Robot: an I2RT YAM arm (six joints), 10 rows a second.
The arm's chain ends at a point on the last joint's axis. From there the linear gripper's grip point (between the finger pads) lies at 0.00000 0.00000 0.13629 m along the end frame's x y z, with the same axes.
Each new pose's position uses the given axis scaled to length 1; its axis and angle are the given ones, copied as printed.
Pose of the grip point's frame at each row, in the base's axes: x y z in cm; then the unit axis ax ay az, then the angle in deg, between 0 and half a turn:
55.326 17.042 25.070 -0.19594 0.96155 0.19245 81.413
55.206 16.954 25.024 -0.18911 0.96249 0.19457 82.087
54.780 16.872 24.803 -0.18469 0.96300 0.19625 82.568
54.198 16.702 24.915 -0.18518 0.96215 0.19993 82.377
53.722 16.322 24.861 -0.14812 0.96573 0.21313 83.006
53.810 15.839 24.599 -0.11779 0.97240 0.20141 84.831
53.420 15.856 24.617 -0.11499 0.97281 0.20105 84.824
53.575 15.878 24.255 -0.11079 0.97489 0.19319 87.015
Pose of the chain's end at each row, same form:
42.805 12.256 22.606 -0.19594 0.96155 0.19245 81.413
42.646 12.200 22.703 -0.18911 0.96249 0.19457 82.087
42.196 12.133 22.583 -0.18469 0.96300 0.19625 82.568
41.638 11.927 22.635 -0.18518 0.96215 0.19993 82.377
41.036 11.855 22.658 -0.14812 0.96573 0.21313 83.006
40.905 11.811 22.868 -0.11779 0.97240 0.20141 84.831
40.502 11.870 22.886 -0.11499 0.97281 0.20105 84.824
40.583 11.937 23.063 -0.11079 0.97489 0.19319 87.015

